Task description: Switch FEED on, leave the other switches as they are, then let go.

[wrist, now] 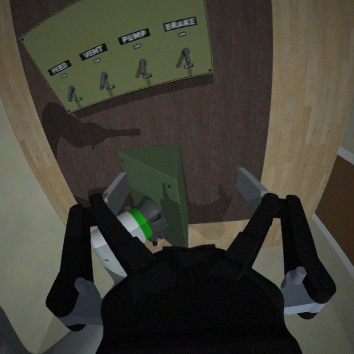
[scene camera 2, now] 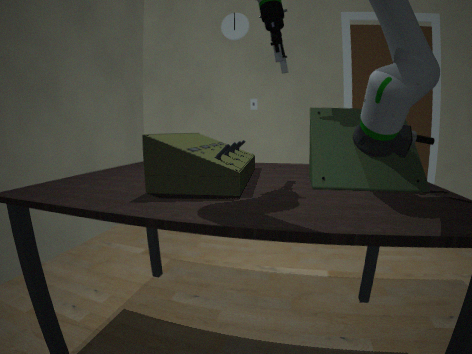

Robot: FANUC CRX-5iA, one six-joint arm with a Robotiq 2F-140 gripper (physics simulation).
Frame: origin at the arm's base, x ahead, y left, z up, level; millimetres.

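Seen in the pictures: gripper, fingertip midpoint: (wrist: pixel 182 179) (scene camera 2: pixel 282 67); arm's base at its link origin: (wrist: pixel 154 213) (scene camera 2: pixel 374 139).
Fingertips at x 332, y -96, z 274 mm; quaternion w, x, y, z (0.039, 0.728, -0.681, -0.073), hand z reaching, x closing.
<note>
Offsets run from my fingertips to a thing's top centre. Level surfaces: height alone.
An olive switch box (scene camera 2: pixel 192 172) (wrist: pixel 115 30) with a sloped top stands on the table. In the wrist view its switches are labelled, from left to right, FEED @(dx +93, dy +348, dz -287 mm) (wrist: pixel 71 92), VENT @(dx +122, dy +232, dz -287 mm) (wrist: pixel 104 80), PUMP @(dx +150, dy +115, dz -287 mm) (wrist: pixel 143 67) and BRAKE @(dx +178, dy -2, dz -287 mm) (wrist: pixel 186 54). An ON mark sits under each label, above each lever. The four levers look to lean much alike; their exact on or off positions are hard to tell. My gripper (scene camera 2: pixel 281 64) (wrist: pixel 182 179) is open and empty. It hangs high above the table, to the right of the box in the scene view, and touches no switch.
A green wedge-shaped stand (scene camera 2: pixel 332 155) (wrist: pixel 145 167) stands on the table @(dz -415 mm) (scene camera 2: pixel 115 185) (wrist: pixel 230 115) right of the box in the scene view. The arm's grey lower part (scene camera 2: pixel 385 107) is in front of it. A door (scene camera 2: pixel 357 65) and a clock (scene camera 2: pixel 235 26) are behind.
</note>
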